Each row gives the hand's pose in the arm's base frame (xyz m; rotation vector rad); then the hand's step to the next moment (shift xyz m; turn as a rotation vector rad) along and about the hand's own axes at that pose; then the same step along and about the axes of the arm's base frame.
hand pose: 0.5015 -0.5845 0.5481 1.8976 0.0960 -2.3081
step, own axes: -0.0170 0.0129 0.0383 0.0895 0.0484 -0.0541
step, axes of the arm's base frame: -0.0319 -0.0170 0.0248 0.0433 -0.0467 -0.0960
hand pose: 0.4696 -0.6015 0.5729 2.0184 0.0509 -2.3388
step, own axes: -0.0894 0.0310 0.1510 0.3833 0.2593 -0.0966
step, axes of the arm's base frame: -0.1342 -0.0382 0.1108 0.0553 -0.2599 -0.3910
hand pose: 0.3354 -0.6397 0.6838 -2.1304 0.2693 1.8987
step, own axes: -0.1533 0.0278 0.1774 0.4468 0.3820 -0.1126
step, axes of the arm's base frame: -0.1943 0.0246 0.1318 0.0392 -0.3783 -0.4622
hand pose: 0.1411 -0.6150 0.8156 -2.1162 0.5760 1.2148
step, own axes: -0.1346 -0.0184 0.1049 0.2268 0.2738 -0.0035
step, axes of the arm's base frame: -0.1162 0.0951 0.0832 -0.0633 -0.2111 -0.2790
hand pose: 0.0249 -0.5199 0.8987 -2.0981 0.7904 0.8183
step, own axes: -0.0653 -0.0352 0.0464 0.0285 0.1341 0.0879
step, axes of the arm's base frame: -0.0273 0.0735 0.0388 -0.1075 -0.0097 -0.1219
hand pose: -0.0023 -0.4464 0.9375 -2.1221 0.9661 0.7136
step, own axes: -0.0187 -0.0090 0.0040 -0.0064 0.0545 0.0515
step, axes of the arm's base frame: -0.0043 0.0153 0.0140 -0.0570 0.0157 -0.0465
